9 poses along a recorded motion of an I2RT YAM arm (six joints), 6.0 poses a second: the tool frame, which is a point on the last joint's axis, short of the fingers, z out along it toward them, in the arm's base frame.
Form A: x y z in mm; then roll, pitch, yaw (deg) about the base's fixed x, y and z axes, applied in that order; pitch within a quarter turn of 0, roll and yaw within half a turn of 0.
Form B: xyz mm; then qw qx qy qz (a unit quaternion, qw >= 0). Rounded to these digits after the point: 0 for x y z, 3 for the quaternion.
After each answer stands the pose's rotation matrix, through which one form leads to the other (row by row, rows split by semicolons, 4 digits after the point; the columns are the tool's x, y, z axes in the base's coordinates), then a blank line. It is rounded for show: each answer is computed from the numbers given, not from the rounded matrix.
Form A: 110 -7 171 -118.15 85.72 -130.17
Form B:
110 -7 171 0.688 0.052 0.718 -0.096
-0.0481 0.2067 0.9772; -0.0570 0.9762 -0.2093; -0.9972 -0.0658 -0.0352

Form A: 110 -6 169 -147.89 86.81 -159.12
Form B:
110 -6 169 0.686 0.060 0.721 -0.078
-0.0520 0.1940 0.9796; -0.0198 0.9806 -0.1952; -0.9985 -0.0296 -0.0471

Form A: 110 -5 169 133.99 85.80 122.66
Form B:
110 -5 169 0.687 0.090 0.719 -0.049
-0.0395 0.1975 0.9795; 0.0617 0.9789 -0.1949; -0.9973 0.0527 -0.0509

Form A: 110 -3 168 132.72 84.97 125.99
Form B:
110 -3 168 0.686 0.065 0.725 -0.017
-0.0515 0.1189 0.9916; 0.0709 0.9908 -0.1151; -0.9961 0.0644 -0.0595

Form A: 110 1 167 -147.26 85.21 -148.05
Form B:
110 1 167 0.682 -0.011 0.731 -0.021
-0.0709 0.0122 0.9974; -0.0442 0.9989 -0.0153; -0.9965 -0.0452 -0.0702

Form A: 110 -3 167 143.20 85.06 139.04
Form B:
110 -3 167 0.682 0.045 0.730 -0.007
-0.0650 0.0742 0.9951; 0.0564 0.9959 -0.0706; -0.9963 0.0516 -0.0690

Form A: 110 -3 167 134.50 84.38 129.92
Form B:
110 -3 167 0.682 0.054 0.729 -0.003
-0.0628 0.0821 0.9946; 0.0751 0.9942 -0.0773; -0.9952 0.0698 -0.0686

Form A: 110 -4 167 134.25 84.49 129.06
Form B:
110 -4 167 0.683 0.057 0.728 -0.007
-0.0605 0.0925 0.9939; 0.0746 0.9933 -0.0880; -0.9954 0.0688 -0.0670

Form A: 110 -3 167 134.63 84.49 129.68
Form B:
110 -3 167 0.683 0.056 0.728 -0.005
-0.0613 0.0884 0.9942; 0.0739 0.9937 -0.0838; -0.9954 0.0683 -0.0675

